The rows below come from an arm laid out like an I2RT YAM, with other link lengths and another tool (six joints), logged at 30 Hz.
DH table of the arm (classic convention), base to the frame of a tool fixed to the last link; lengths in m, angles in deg. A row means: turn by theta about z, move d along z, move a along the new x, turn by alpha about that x. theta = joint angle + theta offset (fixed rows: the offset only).
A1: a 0.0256, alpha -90, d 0.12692, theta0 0
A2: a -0.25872, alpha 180, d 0, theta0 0
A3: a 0.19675, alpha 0, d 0, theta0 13.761
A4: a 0.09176, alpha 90, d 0.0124, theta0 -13.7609
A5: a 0, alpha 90, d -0.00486, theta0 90
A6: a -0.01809, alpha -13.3, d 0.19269, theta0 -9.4
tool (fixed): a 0, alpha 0, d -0.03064, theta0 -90
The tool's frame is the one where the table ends.
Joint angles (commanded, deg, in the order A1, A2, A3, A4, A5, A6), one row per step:
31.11 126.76 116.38 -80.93 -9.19 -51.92
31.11 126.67 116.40 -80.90 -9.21 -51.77
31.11 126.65 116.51 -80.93 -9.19 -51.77
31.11 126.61 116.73 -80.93 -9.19 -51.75
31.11 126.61 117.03 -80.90 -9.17 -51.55
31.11 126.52 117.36 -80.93 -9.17 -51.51
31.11 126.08 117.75 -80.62 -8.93 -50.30
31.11 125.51 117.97 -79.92 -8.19 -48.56
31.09 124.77 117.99 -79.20 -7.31 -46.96
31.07 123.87 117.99 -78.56 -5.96 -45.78
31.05 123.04 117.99 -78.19 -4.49 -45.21
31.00 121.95 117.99 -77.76 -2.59 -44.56
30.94 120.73 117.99 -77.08 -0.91 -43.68
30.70 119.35 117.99 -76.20 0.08 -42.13
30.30 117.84 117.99 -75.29 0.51 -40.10
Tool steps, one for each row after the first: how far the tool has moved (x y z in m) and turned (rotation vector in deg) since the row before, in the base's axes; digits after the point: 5 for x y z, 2 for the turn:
0.00021 0.00023 0.00061 0.07 -0.09 -0.15
0.00032 0.00013 0.00046 0.03 -0.10 0.00
0.00080 0.00049 0.00095 0.13 -0.22 -0.02
0.00122 0.00072 0.00096 0.13 -0.27 -0.20
0.00109 0.00067 0.00162 0.20 -0.33 -0.04
0.00316 0.00143 0.00378 0.29 -0.93 -1.20
0.00484 0.00094 0.00379 0.05 -1.41 -1.74
0.00453 0.00009 0.00421 -0.02 -1.49 -1.65
0.00481 -0.00139 0.00500 -0.34 -1.85 -1.30
0.00384 -0.00253 0.00457 -0.61 -1.71 -0.74
0.00479 -0.00362 0.00623 -0.78 -2.20 -0.94
0.00535 -0.00263 0.00758 -0.34 -2.39 -1.20
0.00562 -0.00152 0.00932 0.58 -2.27 -1.95
0.00528 -0.00113 0.01068 1.29 -2.06 -2.47

